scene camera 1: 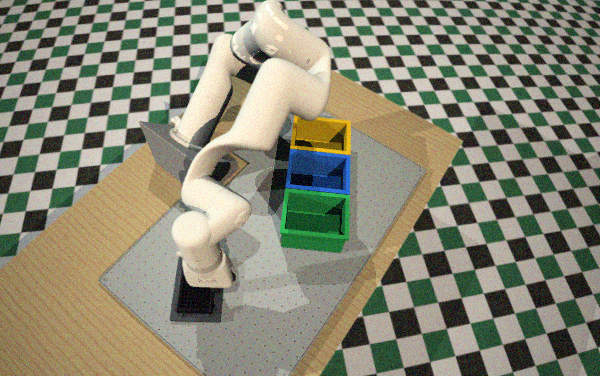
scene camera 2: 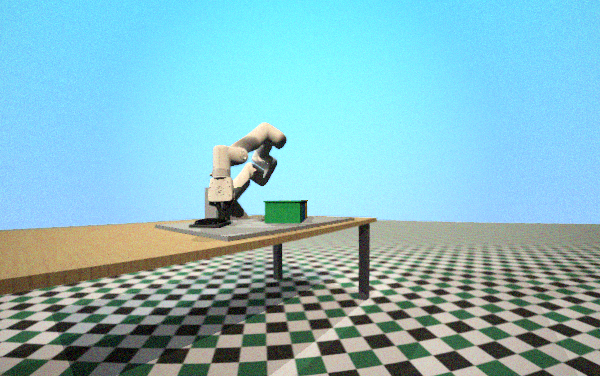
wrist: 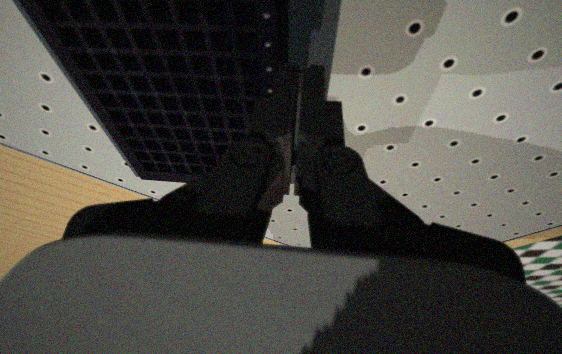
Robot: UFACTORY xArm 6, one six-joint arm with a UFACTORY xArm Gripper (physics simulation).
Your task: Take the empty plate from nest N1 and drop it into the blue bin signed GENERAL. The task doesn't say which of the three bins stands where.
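Frame: origin at the arm's base, x left, y ahead, z down, level; centimetres.
Where they show: gripper, fingertip midpoint: (scene camera 1: 216, 287) (scene camera 2: 222, 219) (wrist: 299, 98); arm's base, link origin: (scene camera 1: 190, 141).
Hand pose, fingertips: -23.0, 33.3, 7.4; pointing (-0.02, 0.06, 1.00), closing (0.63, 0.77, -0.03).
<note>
Each offset is from my fingertips to the centre of the thing, as dx, dy, dz. "spot": to the spot under its first point. Level surfaces: height alone.
The dark gridded plate @[-3.1, -3.8, +0.5] (scene camera 1: 195, 299) (wrist: 165, 75) lies in the grey nest @[-3.0, -3.8, +1.4] (scene camera 1: 195, 318) (wrist: 304, 25). No nest label is readable. My gripper (scene camera 2: 223, 219) (wrist: 299, 98) is shut with nothing between the fingers. In the wrist view its fingertips stand over the right edge of the plate and the nest's right rim, and they hide part of both. Their height above the rim cannot be told. In scene camera 1 the wrist hides the fingers and the far end of the nest. The blue bin @[+39.5, -0.2, -2.5] (scene camera 1: 322, 164) is the middle one of the row; its sign does not show.
The green bin (scene camera 1: 315, 241) (scene camera 2: 284, 212) stands on the near side of the blue bin, and the yellow bin @[spot: +55.0, -10.1, -2.5] (scene camera 1: 322, 131) on its far side. All stand on the perforated grey board @[dz +2.5] (scene camera 1: 260, 340) (scene camera 2: 250, 231). A grey wedge-shaped panel (scene camera 1: 167, 150) stands by the arm's base.
</note>
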